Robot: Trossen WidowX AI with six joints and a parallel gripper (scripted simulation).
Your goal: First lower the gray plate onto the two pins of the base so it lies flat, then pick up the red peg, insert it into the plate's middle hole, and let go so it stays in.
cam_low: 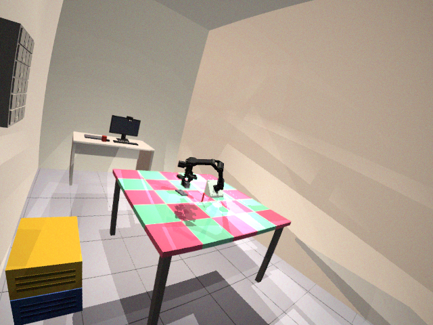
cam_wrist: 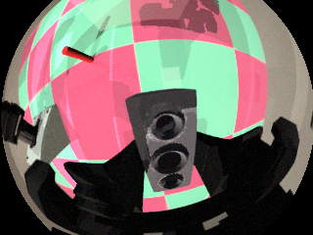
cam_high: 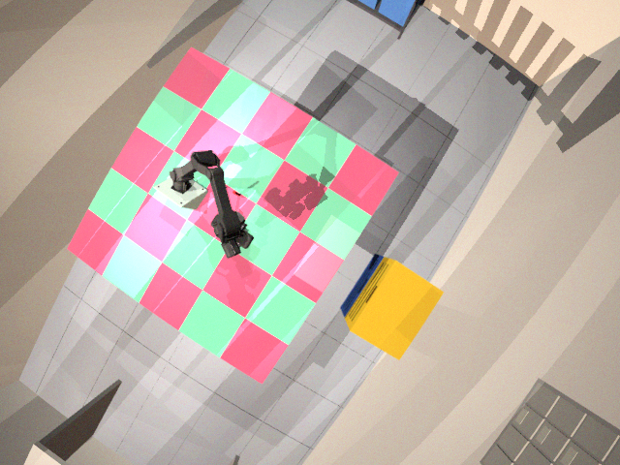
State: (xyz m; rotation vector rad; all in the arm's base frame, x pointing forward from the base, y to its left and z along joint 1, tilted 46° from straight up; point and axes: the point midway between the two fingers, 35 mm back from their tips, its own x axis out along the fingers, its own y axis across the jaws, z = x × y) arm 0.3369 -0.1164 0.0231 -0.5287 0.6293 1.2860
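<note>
The dark base lies 20 mm behind my gripper tip, 50 mm to the right of it and 80 mm below it. Round my gripper tip: gray plate 30 mm above; red peg 100 mm behind, 150 mm to the left, 50 mm below.
</note>
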